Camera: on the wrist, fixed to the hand. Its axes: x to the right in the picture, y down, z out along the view.
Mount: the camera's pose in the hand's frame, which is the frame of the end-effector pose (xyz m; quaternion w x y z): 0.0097 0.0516 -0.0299 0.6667 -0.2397 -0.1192 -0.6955
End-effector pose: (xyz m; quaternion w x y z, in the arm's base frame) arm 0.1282 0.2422 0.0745 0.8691 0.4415 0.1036 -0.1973
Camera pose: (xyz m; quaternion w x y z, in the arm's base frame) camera 0.1592 0.2914 0.0910 0.5604 -0.0095 0.3199 -0.7639
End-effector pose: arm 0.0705 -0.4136 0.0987 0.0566 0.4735 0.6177 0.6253
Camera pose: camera 0.0719 -0.4406 0.1527 0.6598 -0.0530 0.5846 0.4692
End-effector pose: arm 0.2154 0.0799 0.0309 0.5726 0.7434 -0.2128 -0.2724
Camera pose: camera 0.2419 0.0827 0.0851 0.3451 0.4739 0.3722 -0.7195
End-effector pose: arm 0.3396 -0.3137 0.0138 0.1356 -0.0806 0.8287 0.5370
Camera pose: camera 0.3118 -0.3197 0.0671 0.5434 -0.5986 0.3516 0.4720
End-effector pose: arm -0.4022 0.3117 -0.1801 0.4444 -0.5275 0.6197 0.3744
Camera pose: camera -0.4582 0.2891 -0.1798 0.5041 -0.8447 -0.0964 0.1520
